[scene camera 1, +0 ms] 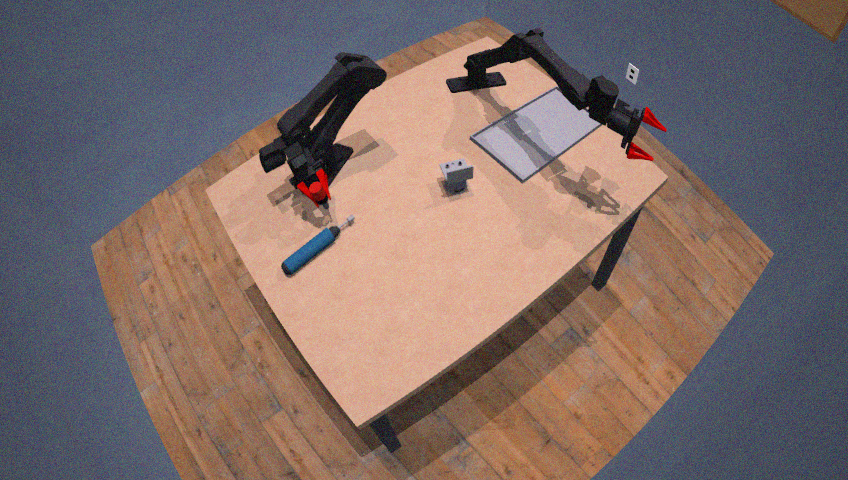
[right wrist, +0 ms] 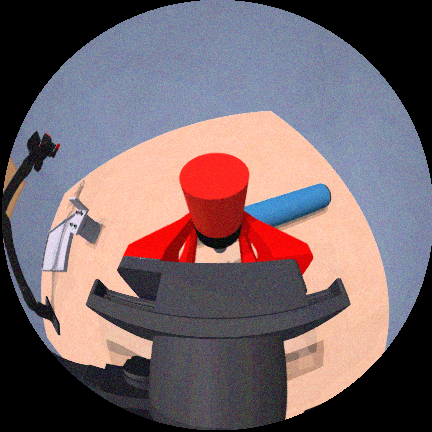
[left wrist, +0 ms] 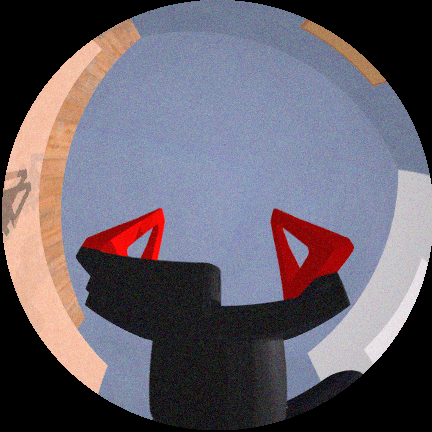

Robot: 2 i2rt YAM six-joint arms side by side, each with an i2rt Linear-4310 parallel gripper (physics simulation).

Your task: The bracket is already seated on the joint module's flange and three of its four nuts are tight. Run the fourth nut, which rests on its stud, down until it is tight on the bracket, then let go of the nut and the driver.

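The grey bracket sits on the darker joint module near the table's middle. Small dark spots show on the bracket; which is the fourth nut, and how far down it is, I cannot tell. My right gripper is shut on a driver with a red handle, above the table and well to the left of the bracket in the scene view. The driver's tip is mostly hidden. My left gripper is open and empty, raised near the table's right edge, away from the bracket.
A blue-handled driver lies on the table near its left edge, close to the right gripper. A pale mat with a dark border lies right of the bracket, partly under the left arm.
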